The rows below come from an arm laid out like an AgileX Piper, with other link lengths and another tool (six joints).
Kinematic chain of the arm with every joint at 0, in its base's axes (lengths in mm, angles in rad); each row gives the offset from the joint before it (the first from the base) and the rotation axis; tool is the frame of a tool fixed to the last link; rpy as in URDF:
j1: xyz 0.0 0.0 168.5 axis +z
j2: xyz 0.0 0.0 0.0 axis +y
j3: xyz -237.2 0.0 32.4 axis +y
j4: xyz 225.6 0.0 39.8 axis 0.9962 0 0.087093
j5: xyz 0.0 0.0 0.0 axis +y
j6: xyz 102.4 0.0 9.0 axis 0.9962 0 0.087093
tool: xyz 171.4 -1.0 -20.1 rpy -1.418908 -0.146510 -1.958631
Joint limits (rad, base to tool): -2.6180..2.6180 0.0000..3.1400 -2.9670..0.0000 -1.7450..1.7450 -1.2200..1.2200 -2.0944..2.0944
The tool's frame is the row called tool.
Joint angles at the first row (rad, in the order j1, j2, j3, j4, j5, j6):
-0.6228, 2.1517, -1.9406, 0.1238, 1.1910, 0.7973
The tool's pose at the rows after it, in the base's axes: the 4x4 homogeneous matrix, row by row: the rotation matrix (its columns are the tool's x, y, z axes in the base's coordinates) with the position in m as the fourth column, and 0 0 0 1 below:
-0.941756 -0.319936 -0.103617 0.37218; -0.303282 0.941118 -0.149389 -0.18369; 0.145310 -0.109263 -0.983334 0.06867; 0 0 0 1
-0.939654 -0.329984 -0.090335 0.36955; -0.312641 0.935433 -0.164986 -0.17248; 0.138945 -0.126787 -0.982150 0.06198; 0 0 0 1
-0.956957 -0.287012 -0.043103 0.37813; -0.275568 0.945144 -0.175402 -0.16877; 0.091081 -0.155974 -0.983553 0.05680; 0 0 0 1
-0.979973 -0.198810 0.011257 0.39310; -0.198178 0.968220 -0.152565 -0.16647; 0.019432 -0.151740 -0.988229 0.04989; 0 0 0 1
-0.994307 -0.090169 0.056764 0.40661; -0.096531 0.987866 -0.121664 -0.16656; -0.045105 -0.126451 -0.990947 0.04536; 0 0 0 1
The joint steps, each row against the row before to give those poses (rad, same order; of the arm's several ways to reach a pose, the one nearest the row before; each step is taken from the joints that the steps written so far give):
0.0309, -0.0499, 0.1092, -0.0038, -0.0218, -0.0012
0.0245, -0.0546, 0.1198, -0.0048, -0.0840, 0.0039
0.0134, -0.0404, 0.1034, 0.0133, -0.1206, 0.0346
0.0029, -0.0084, 0.0732, 0.0458, -0.1196, 0.0549
0.0001, -0.0001, 0.0523, 0.0452, -0.0974, 0.0731

